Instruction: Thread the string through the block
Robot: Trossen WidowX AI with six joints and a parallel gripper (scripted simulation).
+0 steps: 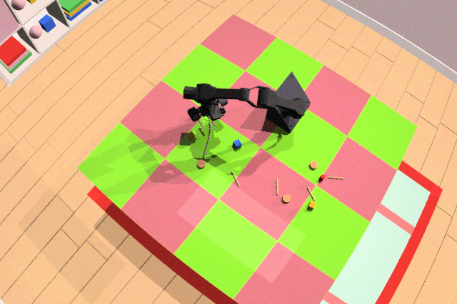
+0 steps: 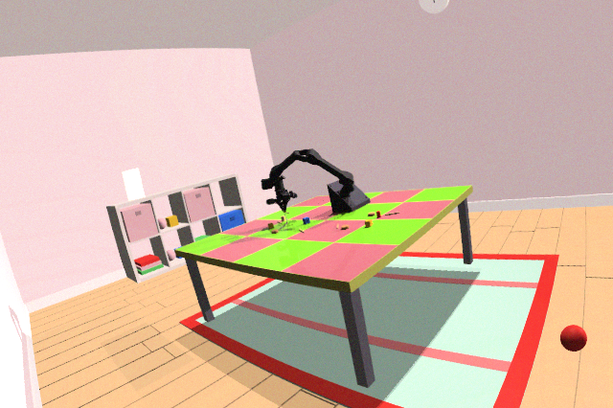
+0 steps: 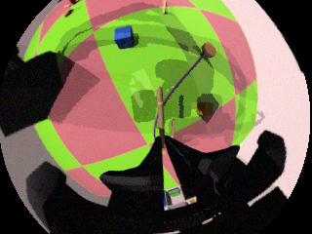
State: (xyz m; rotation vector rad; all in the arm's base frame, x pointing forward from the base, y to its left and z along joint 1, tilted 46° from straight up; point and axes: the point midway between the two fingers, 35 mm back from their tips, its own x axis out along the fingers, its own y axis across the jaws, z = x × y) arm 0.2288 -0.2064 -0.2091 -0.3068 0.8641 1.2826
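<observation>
Right now the wooden block is 20 mm behind my gripper tip, 50 mm to the right of it and 50 mm below it. Also, from my gripper tip: round wooden button (200 mm ahead, 100 mm to the left, 50 mm below); then red bead (60 mm behind, 610 mm to the left, 40 mm below); then blue block (30 mm ahead, 190 mm to the left, 40 mm below).
</observation>
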